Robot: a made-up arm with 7 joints. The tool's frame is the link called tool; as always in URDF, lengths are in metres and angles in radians. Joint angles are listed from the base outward. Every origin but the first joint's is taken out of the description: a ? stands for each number. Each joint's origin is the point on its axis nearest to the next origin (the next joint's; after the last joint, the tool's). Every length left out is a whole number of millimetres.
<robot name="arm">
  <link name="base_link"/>
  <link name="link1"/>
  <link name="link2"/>
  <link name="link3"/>
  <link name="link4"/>
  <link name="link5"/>
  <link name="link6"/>
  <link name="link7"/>
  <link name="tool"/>
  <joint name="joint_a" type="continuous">
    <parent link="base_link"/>
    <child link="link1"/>
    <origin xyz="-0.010 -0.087 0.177" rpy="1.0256 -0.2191 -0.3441"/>
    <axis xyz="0 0 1"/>
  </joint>
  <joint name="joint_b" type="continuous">
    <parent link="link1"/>
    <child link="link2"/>
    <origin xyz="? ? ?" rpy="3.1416 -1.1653 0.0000"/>
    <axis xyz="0 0 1"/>
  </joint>
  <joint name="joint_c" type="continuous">
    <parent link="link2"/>
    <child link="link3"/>
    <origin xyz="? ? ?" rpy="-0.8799 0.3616 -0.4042"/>
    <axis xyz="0 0 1"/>
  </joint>
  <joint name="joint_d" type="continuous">
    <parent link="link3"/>
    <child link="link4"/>
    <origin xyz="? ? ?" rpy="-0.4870 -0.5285 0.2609"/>
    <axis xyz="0 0 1"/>
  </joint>
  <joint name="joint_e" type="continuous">
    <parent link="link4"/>
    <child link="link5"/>
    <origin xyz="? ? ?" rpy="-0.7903 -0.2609 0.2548"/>
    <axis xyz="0 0 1"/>
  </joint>
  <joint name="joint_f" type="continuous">
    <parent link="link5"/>
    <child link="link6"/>
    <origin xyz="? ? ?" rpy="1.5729 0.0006 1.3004"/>
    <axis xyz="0 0 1"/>
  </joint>
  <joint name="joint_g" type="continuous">
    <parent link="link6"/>
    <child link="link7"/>
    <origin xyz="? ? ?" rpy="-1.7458 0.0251 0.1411"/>
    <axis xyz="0 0 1"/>
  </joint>
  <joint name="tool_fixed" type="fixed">
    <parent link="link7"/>
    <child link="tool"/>
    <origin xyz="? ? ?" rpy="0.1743 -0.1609 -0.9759"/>
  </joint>
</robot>
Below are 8 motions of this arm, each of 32 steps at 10 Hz.
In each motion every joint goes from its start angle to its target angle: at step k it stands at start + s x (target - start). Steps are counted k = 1, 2, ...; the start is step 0. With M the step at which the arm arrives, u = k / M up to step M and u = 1 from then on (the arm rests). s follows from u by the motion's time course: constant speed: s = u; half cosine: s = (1 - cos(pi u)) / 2; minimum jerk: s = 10 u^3 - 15 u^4 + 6 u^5.
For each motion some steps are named. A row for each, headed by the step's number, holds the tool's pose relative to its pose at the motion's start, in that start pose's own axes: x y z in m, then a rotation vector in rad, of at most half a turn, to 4 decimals.
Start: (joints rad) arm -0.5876 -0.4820 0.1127 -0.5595 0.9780 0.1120 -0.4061
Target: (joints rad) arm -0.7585 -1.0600 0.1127 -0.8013 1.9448 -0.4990 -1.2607
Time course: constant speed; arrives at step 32
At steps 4, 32:
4: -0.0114 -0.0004 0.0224 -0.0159 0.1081 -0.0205
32: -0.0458 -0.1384 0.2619 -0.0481 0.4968 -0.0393

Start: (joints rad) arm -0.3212 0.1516 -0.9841 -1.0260 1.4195 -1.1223 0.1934
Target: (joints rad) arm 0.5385 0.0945 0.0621 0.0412 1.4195 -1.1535 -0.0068
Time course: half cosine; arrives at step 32
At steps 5, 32:
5: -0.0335 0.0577 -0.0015 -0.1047 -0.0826 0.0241
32: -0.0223 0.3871 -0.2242 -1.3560 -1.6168 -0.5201

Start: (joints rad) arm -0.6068 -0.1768 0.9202 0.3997 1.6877 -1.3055 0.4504
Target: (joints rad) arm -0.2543 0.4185 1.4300 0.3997 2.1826 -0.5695 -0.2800
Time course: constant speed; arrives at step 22
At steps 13, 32:
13: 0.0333 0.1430 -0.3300 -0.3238 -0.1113 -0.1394
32: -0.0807 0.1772 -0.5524 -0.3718 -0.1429 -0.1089

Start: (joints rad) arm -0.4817 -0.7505 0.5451 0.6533 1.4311 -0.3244 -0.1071
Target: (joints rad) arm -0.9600 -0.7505 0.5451 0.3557 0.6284 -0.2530 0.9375
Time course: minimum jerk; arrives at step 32
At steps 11, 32:
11: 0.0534 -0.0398 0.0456 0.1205 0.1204 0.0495
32: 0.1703 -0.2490 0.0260 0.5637 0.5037 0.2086

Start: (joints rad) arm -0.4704 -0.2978 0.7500 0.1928 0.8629 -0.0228 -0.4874
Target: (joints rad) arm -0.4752 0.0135 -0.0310 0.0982 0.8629 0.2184 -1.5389
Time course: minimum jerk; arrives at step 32
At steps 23, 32:
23: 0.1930 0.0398 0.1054 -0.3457 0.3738 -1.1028
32: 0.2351 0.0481 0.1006 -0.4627 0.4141 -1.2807

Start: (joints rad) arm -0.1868 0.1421 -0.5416 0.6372 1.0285 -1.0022 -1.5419
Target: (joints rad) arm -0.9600 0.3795 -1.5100 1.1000 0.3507 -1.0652 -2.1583
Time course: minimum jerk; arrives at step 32
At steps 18, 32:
18: 0.0160 -0.1154 0.0472 -0.5512 -0.0285 0.0676
32: 0.0172 -0.0983 0.0103 -0.9226 -0.2470 0.0888

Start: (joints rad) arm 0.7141 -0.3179 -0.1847 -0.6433 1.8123 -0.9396 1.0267
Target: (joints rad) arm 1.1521 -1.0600 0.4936 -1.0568 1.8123 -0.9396 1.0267
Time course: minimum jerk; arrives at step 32
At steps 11, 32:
11: -0.0575 0.0274 0.0819 -0.1583 -0.1596 0.0293
32: -0.3497 0.1604 0.2550 -0.6703 -0.7875 0.1694

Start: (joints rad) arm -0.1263 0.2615 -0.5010 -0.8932 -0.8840 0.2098 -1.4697
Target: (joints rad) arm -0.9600 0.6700 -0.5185 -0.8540 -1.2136 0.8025 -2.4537
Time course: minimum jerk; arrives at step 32
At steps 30, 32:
30: 0.1344 0.0532 -0.0161 0.7975 1.0722 -1.8431
32: 0.1347 0.0529 -0.0164 0.7984 1.0768 -1.8457

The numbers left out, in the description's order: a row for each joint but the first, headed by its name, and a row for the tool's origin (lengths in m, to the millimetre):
joint_b: -0.021 0.272 0.000
joint_c: 0.018 0.053 0.000
joint_d: 0.094 -0.254 0.000
joint_e: -0.266 0.111 0.000
joint_f: -0.101 0.149 0.000
joint_g: 0.222 0.204 0.000
tool: -0.037 -0.017 0.000

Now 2 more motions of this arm.
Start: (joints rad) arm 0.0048 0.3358 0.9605 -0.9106 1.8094 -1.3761 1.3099
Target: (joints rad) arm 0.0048 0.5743 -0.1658 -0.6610 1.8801 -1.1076 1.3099
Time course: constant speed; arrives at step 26
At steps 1, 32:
1: 0.0010 0.0070 0.0049 0.0133 -0.0168 0.0271
32: -0.0970 0.0784 0.1845 0.4074 -0.5543 0.5859

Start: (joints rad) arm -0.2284 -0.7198 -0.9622 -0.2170 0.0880 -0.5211 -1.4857
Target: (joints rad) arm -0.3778 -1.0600 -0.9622 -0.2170 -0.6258 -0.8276 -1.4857
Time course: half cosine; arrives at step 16
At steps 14, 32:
14: 0.1019 0.1602 -0.2417 -0.7422 -0.2699 -0.1960
32: 0.1078 0.1625 -0.2531 -0.7722 -0.2805 -0.2029

